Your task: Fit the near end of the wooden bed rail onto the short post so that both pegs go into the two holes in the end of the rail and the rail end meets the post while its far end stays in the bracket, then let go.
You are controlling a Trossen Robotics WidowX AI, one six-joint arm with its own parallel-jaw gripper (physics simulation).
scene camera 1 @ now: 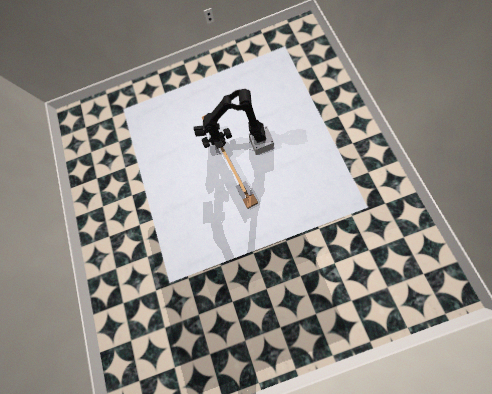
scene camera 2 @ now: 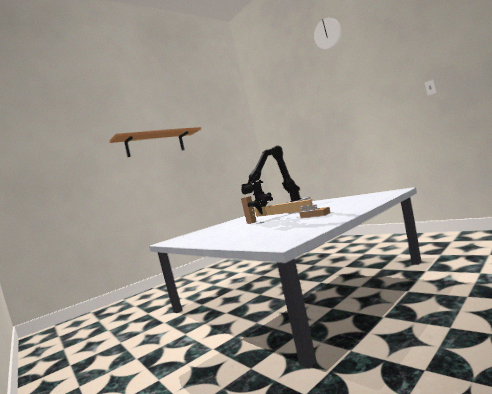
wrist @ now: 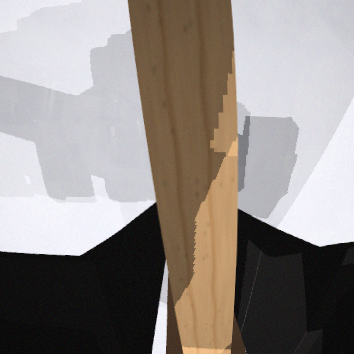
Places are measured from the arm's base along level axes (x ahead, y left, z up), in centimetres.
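Where they show: gripper, between the fingertips: (scene camera 2: 263,214) (wrist: 187,206); arm's base, origin of its link: (scene camera 1: 260,137) (scene camera 2: 296,200).
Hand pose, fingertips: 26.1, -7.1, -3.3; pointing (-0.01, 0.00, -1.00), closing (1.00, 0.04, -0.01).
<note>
Things, the pixels of their centre, and the offset from my fingertips, as dx, dy, dz. "spot": a spot on its surface instead. Level surfaces: height alone.
- upright brown short post, a spot on its surface: (scene camera 2: 248,210) spot: +4.0, -9.4, +4.2
- brown block, middle of its body: (scene camera 2: 314,212) (scene camera 1: 246,194) -5.3, +38.3, -2.9
- white table, height of its surface: dz -4.7
The long, light wooden rail (scene camera 1: 234,170) (scene camera 2: 287,207) (wrist: 200,125) runs from the short post to the bracket. My gripper (scene camera 1: 219,146) (scene camera 2: 260,210) (wrist: 187,206) is shut on the rail close to its near end, one black finger on each side. The upright brown short post (scene camera 2: 248,210) stands just beyond the gripper; dark brown parts of it show beside the rail at the bottom of the wrist view. The rail's far end is at the grey bracket (scene camera 2: 309,207) by the brown block (scene camera 1: 250,201) (scene camera 2: 315,212). The pegs, holes and any gap at the post are hidden.
The white table (scene camera 1: 300,190) (scene camera 2: 225,242) carries the arm and the parts. The arm's grey base (scene camera 1: 262,145) stands to one side of the rail. A wall shelf (scene camera 2: 155,135) hangs on the wall beyond the table.
</note>
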